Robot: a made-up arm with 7 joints.
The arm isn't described. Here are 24 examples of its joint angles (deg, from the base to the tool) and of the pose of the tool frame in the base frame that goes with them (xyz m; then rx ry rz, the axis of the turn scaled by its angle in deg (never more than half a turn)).
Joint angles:
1: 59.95 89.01 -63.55 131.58 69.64 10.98 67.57
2: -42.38 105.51 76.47 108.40 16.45 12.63 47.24
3: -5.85 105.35 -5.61 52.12 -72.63 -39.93 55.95
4: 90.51 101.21 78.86 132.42 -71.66 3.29 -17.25
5: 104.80 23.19 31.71 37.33 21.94 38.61 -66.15
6: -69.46 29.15 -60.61 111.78 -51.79 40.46 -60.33
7: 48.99 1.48 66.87 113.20 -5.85 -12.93 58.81
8: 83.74 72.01 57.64 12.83 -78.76 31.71 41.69
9: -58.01 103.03 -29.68 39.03 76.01 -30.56 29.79
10: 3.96 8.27 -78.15 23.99 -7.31 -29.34 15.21
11: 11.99 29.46 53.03 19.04 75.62 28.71 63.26
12: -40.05 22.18 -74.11 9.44 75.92 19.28 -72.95
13: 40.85 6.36 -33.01 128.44 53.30 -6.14 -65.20
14: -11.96 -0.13 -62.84 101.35 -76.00 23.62 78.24
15: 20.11 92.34 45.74 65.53 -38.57 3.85 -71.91
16: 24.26 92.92 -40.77 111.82 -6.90 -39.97 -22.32
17: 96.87 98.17 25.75 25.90 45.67 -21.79 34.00
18: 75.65 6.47 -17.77 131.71 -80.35 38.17 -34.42
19: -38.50 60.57 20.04 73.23 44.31 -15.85 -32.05
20: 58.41 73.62 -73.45 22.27 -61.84 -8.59 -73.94
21: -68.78 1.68 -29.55 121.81 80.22 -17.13 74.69
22: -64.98 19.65 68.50 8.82 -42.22 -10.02 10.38
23: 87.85 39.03 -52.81 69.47 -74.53 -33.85 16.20
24: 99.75 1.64 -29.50 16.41 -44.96 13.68 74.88
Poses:
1: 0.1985 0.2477 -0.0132 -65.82 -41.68 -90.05
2: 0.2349 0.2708 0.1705 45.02 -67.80 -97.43
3: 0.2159 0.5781 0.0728 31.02 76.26 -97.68
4: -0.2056 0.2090 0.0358 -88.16 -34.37 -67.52
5: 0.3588 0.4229 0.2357 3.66 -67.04 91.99
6: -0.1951 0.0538 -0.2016 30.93 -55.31 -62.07
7: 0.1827 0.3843 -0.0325 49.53 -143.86 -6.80
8: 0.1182 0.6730 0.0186 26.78 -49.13 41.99
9: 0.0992 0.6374 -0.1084 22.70 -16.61 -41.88
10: 0.0579 0.1264 -0.5172 -39.46 -31.00 -89.36
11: 0.1374 0.4719 -0.3978 -65.46 -104.92 77.86
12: -0.3165 0.3183 -0.3949 80.07 48.83 -37.62
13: 0.2075 0.0567 0.0251 -56.66 -104.98 43.86
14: 0.0707 -0.0738 -0.2363 -23.80 -21.23 -123.70
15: 0.0930 0.5280 0.2336 -133.67 50.17 -23.33
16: 0.2313 0.3358 -0.0615 23.63 -116.95 -98.34
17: -0.1331 0.6512 0.0886 -63.53 148.30 -44.86
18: 0.1429 0.1078 0.1572 -86.03 112.94 -71.66
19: 0.1272 0.5002 -0.2215 57.63 -72.79 15.52
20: 0.2166 0.6224 -0.0998 125.30 -49.41 -110.19
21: -0.0534 0.0502 -0.2301 -105.65 -90.98 53.12
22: -0.4344 0.3707 -0.2191 27.46 42.61 7.73
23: 0.4102 0.2317 0.1341 -108.39 54.60 131.28
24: 0.5045 0.1352 0.1526 14.95 -40.70 -80.05
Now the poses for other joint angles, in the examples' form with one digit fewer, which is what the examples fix.
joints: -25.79 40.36 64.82 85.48 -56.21 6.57 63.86
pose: 0.072 0.526 -0.109 44.3 -6.2 -31.6
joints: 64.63 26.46 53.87 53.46 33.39 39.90 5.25
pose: 0.329 0.500 -0.018 -39.1 -100.2 63.6
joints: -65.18 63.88 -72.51 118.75 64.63 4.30 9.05
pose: -0.207 0.187 -0.173 -63.6 34.2 7.5
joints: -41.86 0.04 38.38 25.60 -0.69 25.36 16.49
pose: -0.272 0.228 -0.437 -1.1 34.5 41.2
